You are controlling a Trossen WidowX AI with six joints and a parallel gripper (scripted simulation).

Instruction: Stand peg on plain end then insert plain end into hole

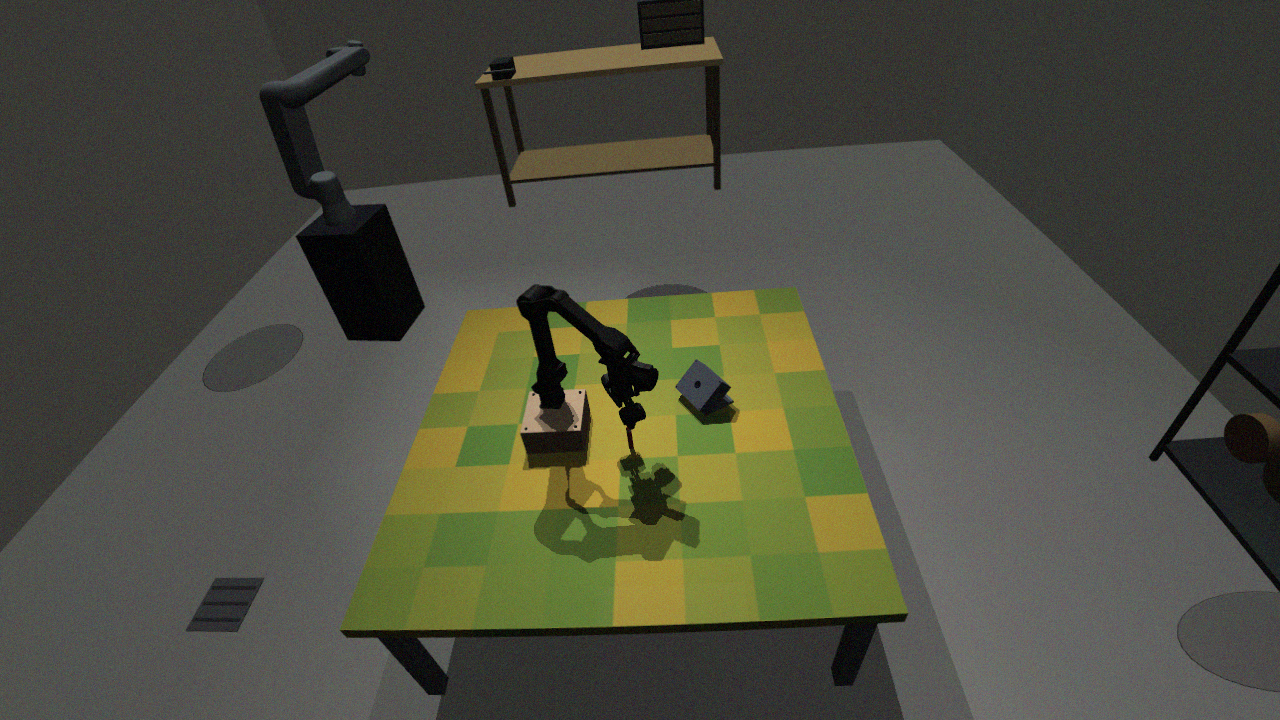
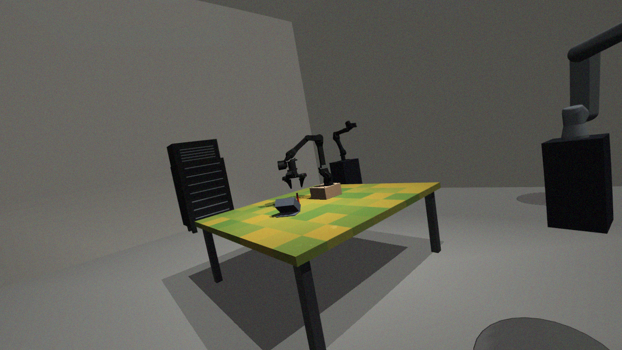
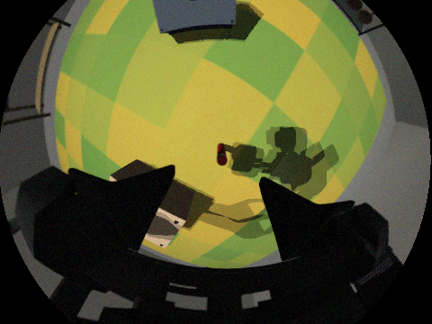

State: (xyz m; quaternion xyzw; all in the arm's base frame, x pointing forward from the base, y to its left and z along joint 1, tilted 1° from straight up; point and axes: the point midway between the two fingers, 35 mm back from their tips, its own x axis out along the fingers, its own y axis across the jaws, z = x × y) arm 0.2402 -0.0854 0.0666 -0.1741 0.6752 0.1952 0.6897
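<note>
My gripper tip is now 60 mm above the red peg. Round my gripper tip: sloped panel (210 mm to the left, 200 mm ahead, 70 mm below).
</note>
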